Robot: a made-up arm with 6 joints. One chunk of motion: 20 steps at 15 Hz.
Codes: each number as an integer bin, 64 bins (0 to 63) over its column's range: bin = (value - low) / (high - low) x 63, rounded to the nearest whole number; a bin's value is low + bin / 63 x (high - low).
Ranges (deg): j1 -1.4..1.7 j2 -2.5..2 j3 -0.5..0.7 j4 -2.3..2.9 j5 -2..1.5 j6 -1.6..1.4
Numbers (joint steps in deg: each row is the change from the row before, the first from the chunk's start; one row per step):
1: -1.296 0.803 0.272 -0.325 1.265 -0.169
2: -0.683 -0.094 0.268 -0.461 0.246 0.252
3: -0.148 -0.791 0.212 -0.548 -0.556 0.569
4: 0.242 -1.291 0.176 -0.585 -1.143 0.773
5: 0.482 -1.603 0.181 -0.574 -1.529 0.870
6: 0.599 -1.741 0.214 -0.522 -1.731 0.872
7: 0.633 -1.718 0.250 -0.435 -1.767 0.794
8: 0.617 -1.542 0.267 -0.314 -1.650 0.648
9: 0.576 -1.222 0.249 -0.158 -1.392 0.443
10: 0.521 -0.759 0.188 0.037 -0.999 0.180
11: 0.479 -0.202 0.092 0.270 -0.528 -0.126
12: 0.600 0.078 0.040 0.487 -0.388 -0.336
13: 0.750 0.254 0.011 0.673 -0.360 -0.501
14: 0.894 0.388 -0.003 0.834 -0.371 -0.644
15: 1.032 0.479 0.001 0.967 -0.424 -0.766
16: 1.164 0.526 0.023 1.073 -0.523 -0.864
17: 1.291 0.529 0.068 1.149 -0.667 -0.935
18: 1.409 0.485 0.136 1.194 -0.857 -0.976
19: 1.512 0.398 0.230 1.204 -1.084 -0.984
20: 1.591 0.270 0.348 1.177 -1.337 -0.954
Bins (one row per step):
1: 2 46 41 24 59 30
2: 15 34 40 22 40 39
3: 25 24 37 21 26 46
4: 33 17 35 21 15 50
5: 38 13 36 21 8 52
6: 41 11 37 22 5 52
7: 41 11 39 23 4 50
8: 41 13 40 24 6 47
9: 40 18 39 26 11 43
10: 39 24 36 28 18 37
11: 38 32 31 31 26 31
12: 41 36 28 34 29 27
13: 44 39 27 36 30 23
14: 47 40 26 38 29 20
15: 49 42 26 40 28 18
16: 52 42 27 41 27 15
17: 55 42 30 42 24 14
18: 57 42 33 42 21 13
19: 59 41 38 42 16 13
20: 61 39 45 42 12 14

